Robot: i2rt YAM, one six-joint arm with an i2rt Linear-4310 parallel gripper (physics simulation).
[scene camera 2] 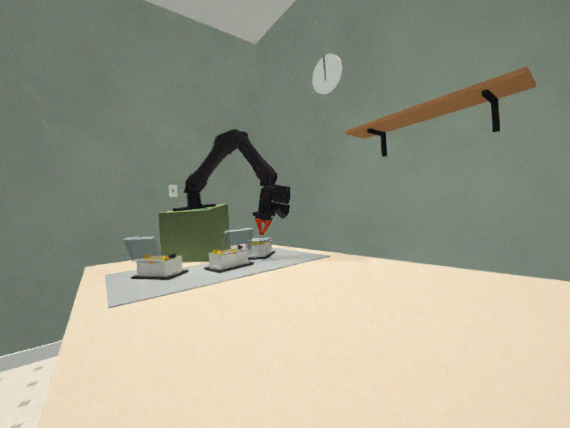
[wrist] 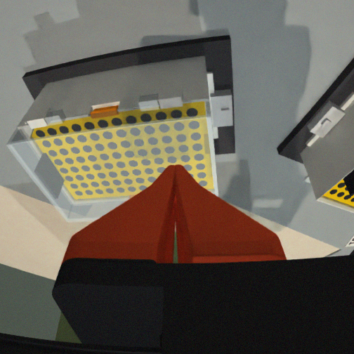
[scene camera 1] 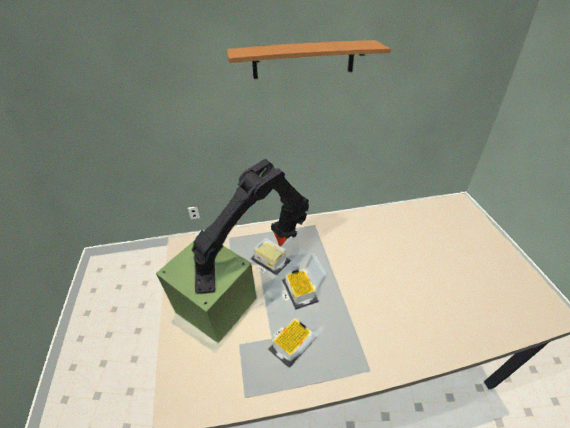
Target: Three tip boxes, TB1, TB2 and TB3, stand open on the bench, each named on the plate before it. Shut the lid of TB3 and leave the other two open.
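Pixels of known places: gripper, between the fingertips: (scene camera 2: 261,234) (scene camera 1: 280,245); arm's base, origin of its link: (scene camera 2: 195,208) (scene camera 1: 205,269).
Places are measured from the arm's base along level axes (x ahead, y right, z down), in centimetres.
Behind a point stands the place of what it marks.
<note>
The box nearest the wall (scene camera 1: 276,262) {z 19.1, x 27.6, y -14.3 cm} (scene camera 2: 260,249) {z 20.2, x 31.4, y -17.5 cm} (wrist: 125,82) has its clear lid (scene camera 1: 269,250) {z 16.5, x 25.4, y -19.5 cm} (wrist: 135,150) folded down low over the yellow tip rack; in scene camera 2 it looks slightly tilted. Whether it is fully seated I cannot tell. My gripper (scene camera 1: 281,244) {z 14.0, x 30.4, y -19.2 cm} (scene camera 2: 262,233) {z 14.0, x 30.4, y -19.2 cm} (wrist: 174,176) is shut and empty, its tips over or at that lid; contact is unclear. The middle box (scene camera 1: 303,297) {z 20.2, x 35.6, y 5.2 cm} (scene camera 2: 228,260) {z 20.7, x 40.2, y 1.3 cm} (wrist: 327,162) has its lid (scene camera 1: 315,271) {z 14.8, x 42.3, y -2.7 cm} (scene camera 2: 239,237) {z 12.6, x 43.5, y -2.1 cm} upright. The box farthest from the wall (scene camera 1: 292,337) {z 18.3, x 27.8, y 22.4 cm} (scene camera 2: 160,268) {z 20.6, x 33.8, y 22.8 cm} has its lid (scene camera 2: 142,247) {z 12.9, x 33.5, y 27.6 cm} open too. The name plates are unreadable.
The boxes stand on a grey mat (scene camera 1: 345,357) {z 24.2, x 45.7, y 31.1 cm} (scene camera 2: 117,295) {z 24.2, x 43.7, y 35.6 cm} on the bench (scene camera 1: 425,280) {z 24.5, x 91.6, y 5.1 cm} (scene camera 2: 325,340) {z 24.5, x 97.2, y 10.3 cm}. The arm stands on a green block (scene camera 1: 230,315) {z 16.6, x 6.3, y 10.4 cm} (scene camera 2: 195,235) {z 12.6, x 12.0, y 4.2 cm} beside them. A wooden shelf (scene camera 1: 310,51) (scene camera 2: 445,104) hangs high on the wall.
</note>
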